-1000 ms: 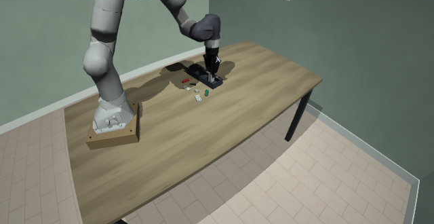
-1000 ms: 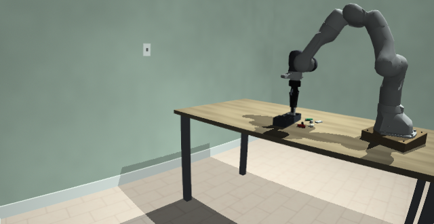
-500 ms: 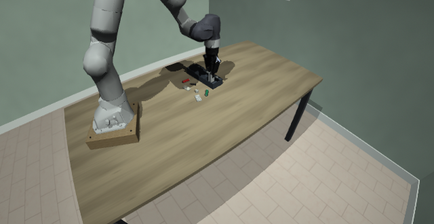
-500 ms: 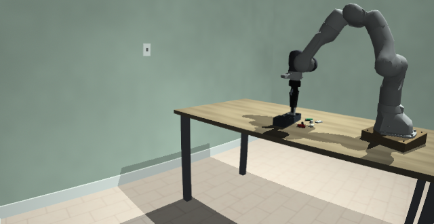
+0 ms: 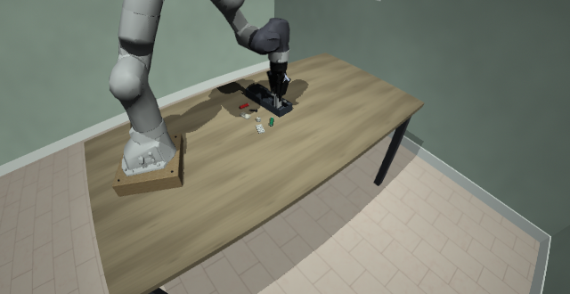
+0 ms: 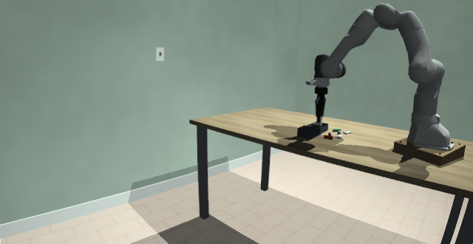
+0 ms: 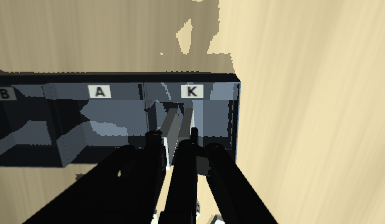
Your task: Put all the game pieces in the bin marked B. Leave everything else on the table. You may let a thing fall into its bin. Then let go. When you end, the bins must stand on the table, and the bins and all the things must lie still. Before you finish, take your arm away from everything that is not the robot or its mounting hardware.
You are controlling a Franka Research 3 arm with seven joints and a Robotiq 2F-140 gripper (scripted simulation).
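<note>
The dark bin is 70 mm to the left of my hand, 30 mm below it and 20 mm behind it. From my hand the other things lie so: black bolt 100 mm behind, 50 mm below, 40 mm to the left; then white die 120 mm behind, 40 mm to the right, 40 mm below; then green cylinder 80 mm to the right, 80 mm behind, 40 mm below.
</note>
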